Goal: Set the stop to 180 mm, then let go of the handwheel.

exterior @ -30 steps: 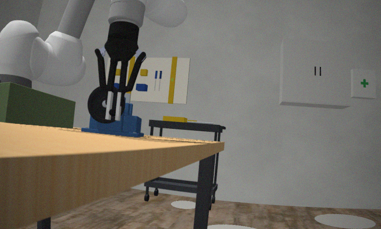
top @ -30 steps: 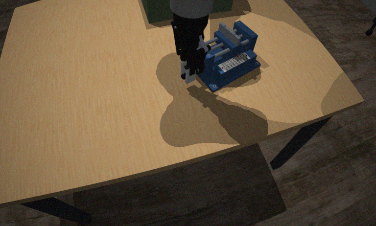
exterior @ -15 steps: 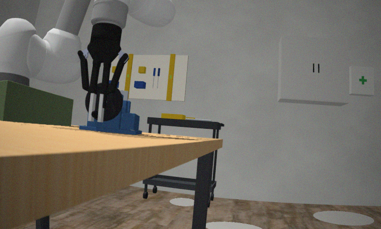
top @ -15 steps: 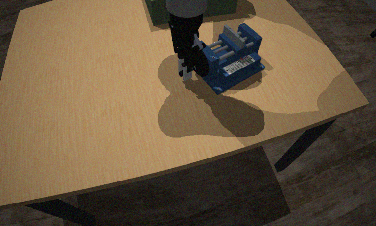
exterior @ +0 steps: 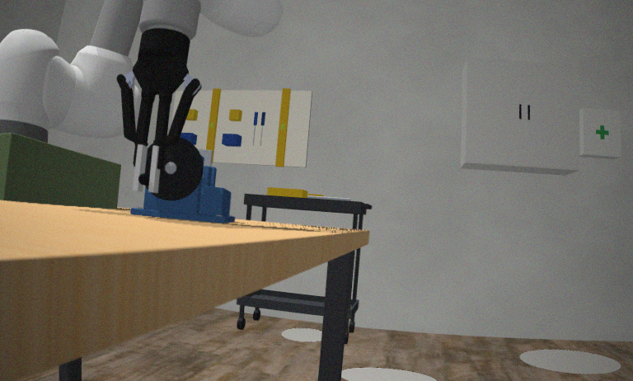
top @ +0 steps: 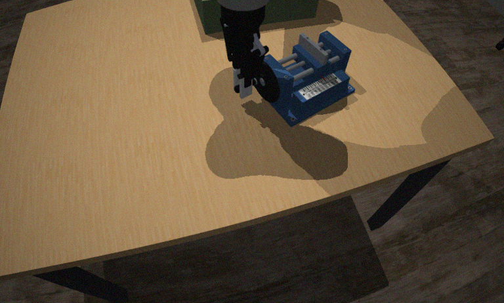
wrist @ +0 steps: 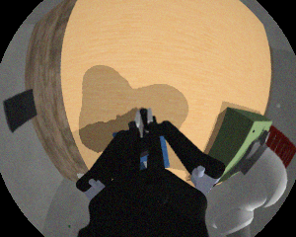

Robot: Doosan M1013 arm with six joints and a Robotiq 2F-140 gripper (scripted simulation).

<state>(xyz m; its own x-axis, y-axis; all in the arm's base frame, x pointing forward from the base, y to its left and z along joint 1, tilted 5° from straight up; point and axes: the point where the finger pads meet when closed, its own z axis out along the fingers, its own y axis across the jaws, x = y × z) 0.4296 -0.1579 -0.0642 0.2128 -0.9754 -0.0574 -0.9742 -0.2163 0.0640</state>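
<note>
The handwheel is 20 mm to the left of my hand and 10 mm below it. Round my hand: stop plate (170 mm to the left, 20 mm above).
</note>
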